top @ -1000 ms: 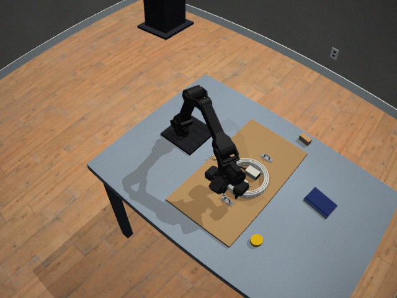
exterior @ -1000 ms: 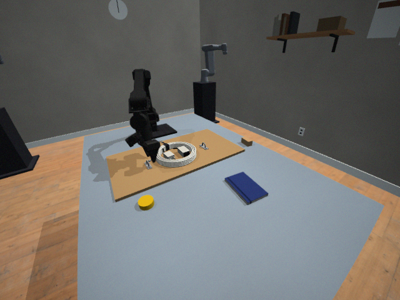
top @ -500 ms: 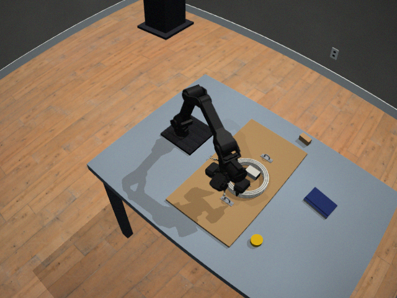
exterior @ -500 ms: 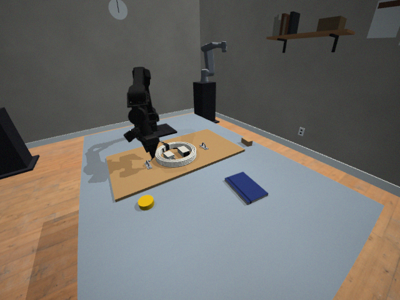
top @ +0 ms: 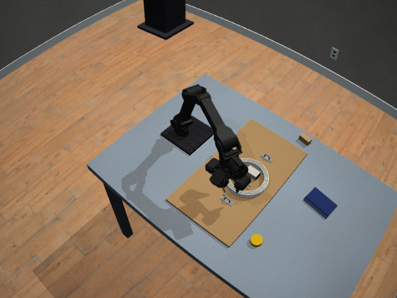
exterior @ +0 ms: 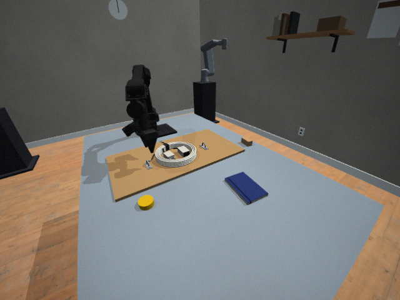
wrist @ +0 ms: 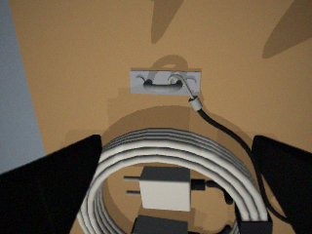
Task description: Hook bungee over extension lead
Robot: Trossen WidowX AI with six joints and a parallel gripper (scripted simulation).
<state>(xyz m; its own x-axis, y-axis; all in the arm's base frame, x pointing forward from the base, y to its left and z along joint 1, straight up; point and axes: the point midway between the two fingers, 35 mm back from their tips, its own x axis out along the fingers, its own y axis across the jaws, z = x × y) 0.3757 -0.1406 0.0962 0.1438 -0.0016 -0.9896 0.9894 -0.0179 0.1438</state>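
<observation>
The extension lead coil lies 12 cm to the left of my hand, 8 cm below it and 2 cm ahead of it. Also, from my hand: yellow disc: 23 cm ahead, 10 cm to the right, 10 cm below; then small wooden block: 50 cm to the left, 12 cm ahead, 10 cm below.
</observation>
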